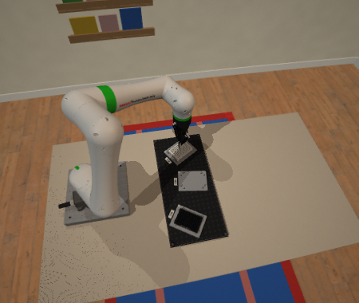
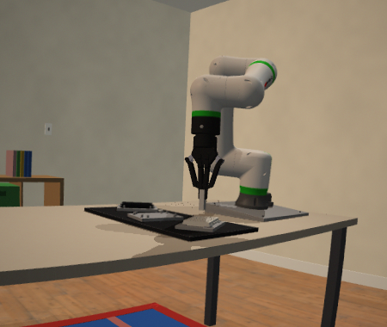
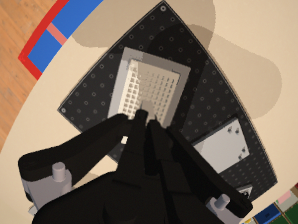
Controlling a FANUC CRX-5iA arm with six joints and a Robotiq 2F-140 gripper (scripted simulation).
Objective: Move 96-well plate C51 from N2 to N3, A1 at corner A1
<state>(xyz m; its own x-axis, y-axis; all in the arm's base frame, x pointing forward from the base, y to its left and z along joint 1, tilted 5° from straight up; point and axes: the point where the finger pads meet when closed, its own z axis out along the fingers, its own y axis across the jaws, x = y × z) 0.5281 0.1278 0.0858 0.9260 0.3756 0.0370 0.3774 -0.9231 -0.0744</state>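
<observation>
My hand is 70 mm above the white 96-well plate C51. Also, from my hand: landing nest N3 (210 mm to the right, 80 mm below); then N2 label (90 mm below, 90 mm behind, 40 mm to the right); then grey plate nest N2 (80 mm below).
</observation>
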